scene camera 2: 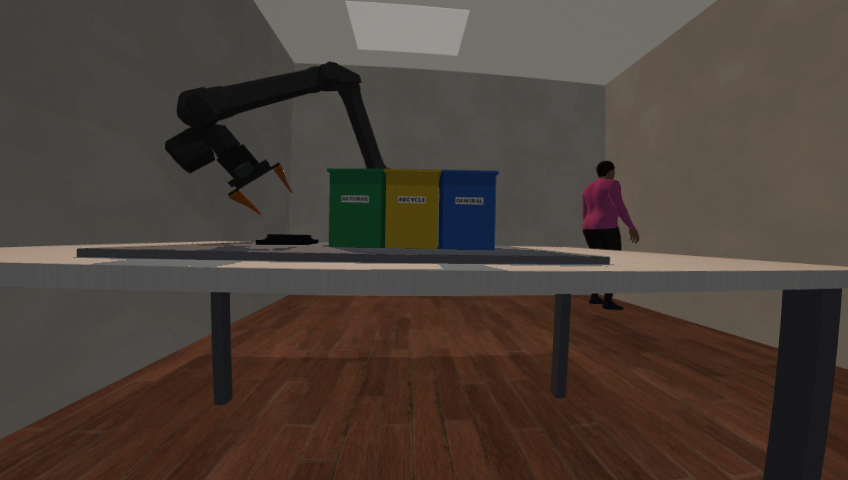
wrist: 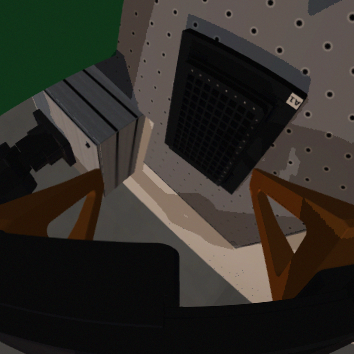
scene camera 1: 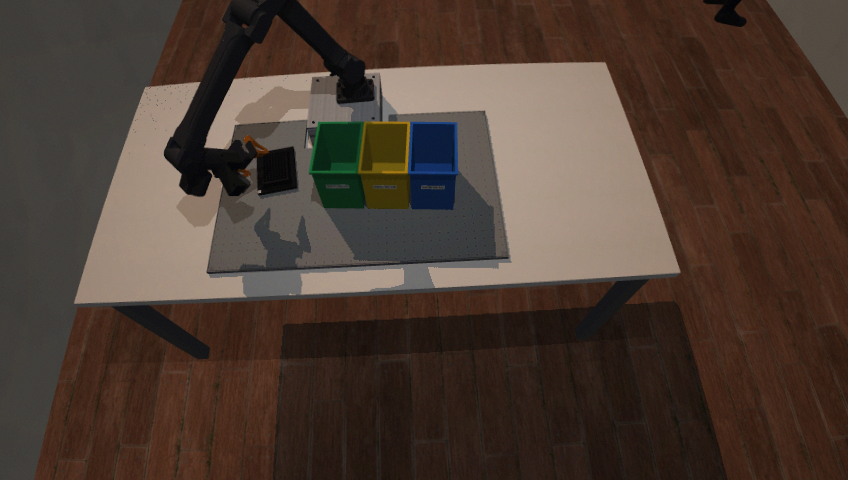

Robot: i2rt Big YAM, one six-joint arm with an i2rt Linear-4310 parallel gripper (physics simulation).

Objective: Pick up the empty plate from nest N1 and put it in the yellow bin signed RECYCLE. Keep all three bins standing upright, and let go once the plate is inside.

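Frame: origin at the arm's base, x right, y ahead, z up, level; millimetres.
Seen in the pictures: gripper, fingertip midpoint: (scene camera 2: 276,202) (wrist: 176,176) (scene camera 1: 258,162); arm's base, origin of the base link: (wrist: 56,135) (scene camera 1: 355,92).
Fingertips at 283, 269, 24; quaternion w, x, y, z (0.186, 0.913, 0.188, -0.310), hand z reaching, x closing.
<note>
Pixels of each thing's top centre, then the offset from my fingertips to it, as dx, dy, dz. "pt": a spot on its surface instead. Level surfaces: height alone.
- plate, middle of its top: (wrist: 204,133) (scene camera 1: 274,166) (scene camera 2: 291,234) -19, -48, -85
- dark nest, surface spot: (wrist: 225,56) pt -39, +27, -99
- yellow bin, middle of its top: (scene camera 2: 414,178) (scene camera 1: 384,146) -370, +44, +68
- green bin, middle of its top: (scene camera 1: 336,146) (scene camera 2: 365,178) -240, +28, +68
- blue bin, middle of its top: (scene camera 1: 433,146) (scene camera 2: 463,179) -500, +59, +68
- grey perforated board, its level: dz -111
- white table, its level: dz -124
The plate (scene camera 1: 276,166) (scene camera 2: 289,236) (wrist: 215,125) is black with a grid of small wells. It sits in a dark nest (wrist: 225,56) with a small white tag at one corner. My gripper (scene camera 1: 257,162) (scene camera 2: 275,202) (wrist: 176,176) is open and empty, its orange fingers wide apart. It is tilted and hangs above the plate, clear of it. The yellow bin (scene camera 1: 386,193) (scene camera 2: 411,220), signed RECYCLE, stands upright between the green bin (scene camera 1: 340,201) (scene camera 2: 357,220) and the blue bin (scene camera 1: 433,201) (scene camera 2: 467,223), both upright. The yellow bin does not show in the wrist view.
The green bin's wall (wrist: 50,40) fills the upper left of the wrist view. The arm's metal base block (scene camera 1: 324,101) (wrist: 120,135) stands behind the bins. The grey perforated board (scene camera 1: 238,249) lies on the white table (scene camera 1: 571,178). A person (scene camera 2: 602,205) is behind the table at right.
</note>
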